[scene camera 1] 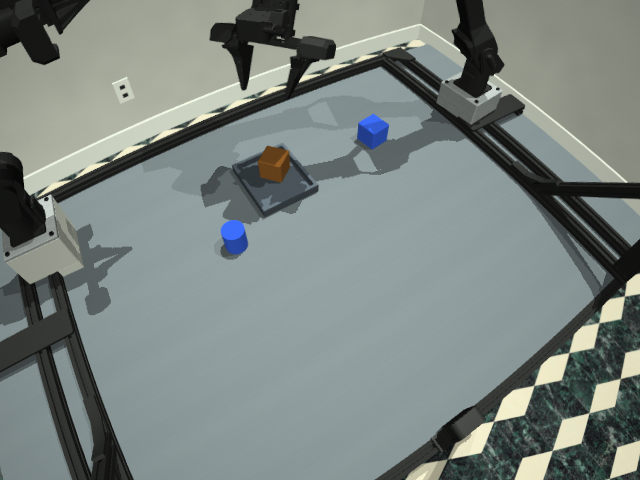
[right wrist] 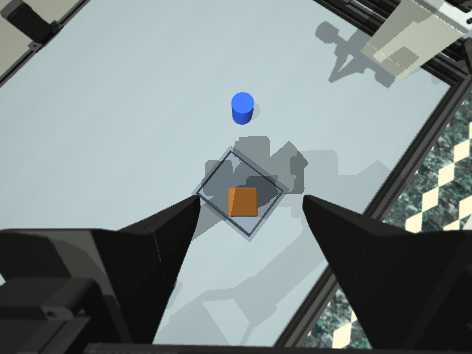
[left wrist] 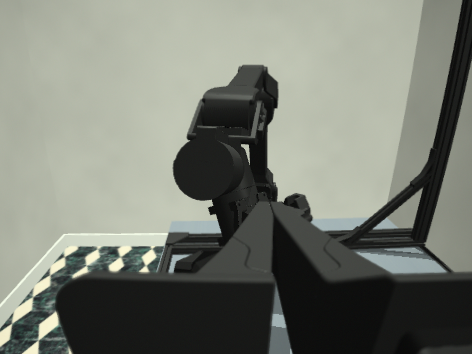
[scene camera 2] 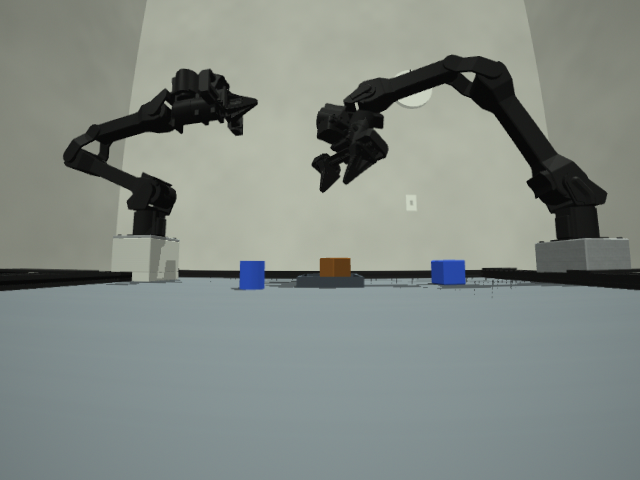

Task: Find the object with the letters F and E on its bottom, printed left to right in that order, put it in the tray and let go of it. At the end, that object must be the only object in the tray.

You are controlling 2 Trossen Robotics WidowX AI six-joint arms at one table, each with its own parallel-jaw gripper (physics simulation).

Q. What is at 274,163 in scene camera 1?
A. An orange cube.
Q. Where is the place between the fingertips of my right gripper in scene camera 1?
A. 265,94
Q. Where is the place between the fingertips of my left gripper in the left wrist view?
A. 267,212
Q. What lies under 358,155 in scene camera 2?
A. My right gripper.
